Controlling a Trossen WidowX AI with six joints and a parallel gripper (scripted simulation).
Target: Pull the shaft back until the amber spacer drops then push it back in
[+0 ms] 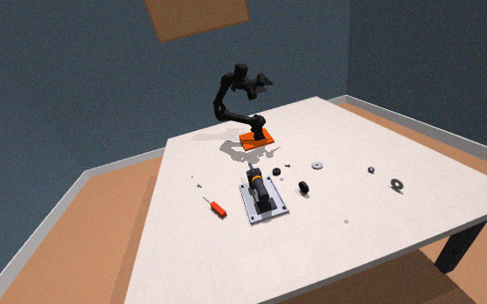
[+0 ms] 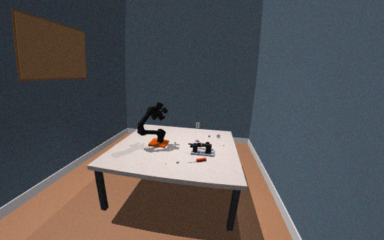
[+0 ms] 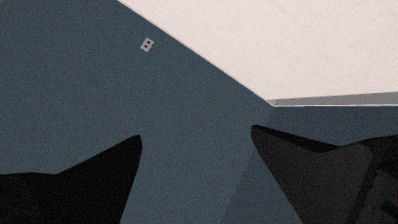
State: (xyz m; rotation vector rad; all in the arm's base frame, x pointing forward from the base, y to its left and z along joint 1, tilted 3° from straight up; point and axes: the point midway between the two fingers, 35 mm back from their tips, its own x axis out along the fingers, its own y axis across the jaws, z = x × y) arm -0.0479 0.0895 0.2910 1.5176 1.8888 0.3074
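My gripper tip is 480 mm short of the shaft, 220 mm to the left of it and 220 mm above it. Also, from my gripper tip: amber spacer (520 mm ahead, 220 mm to the right, 220 mm below).
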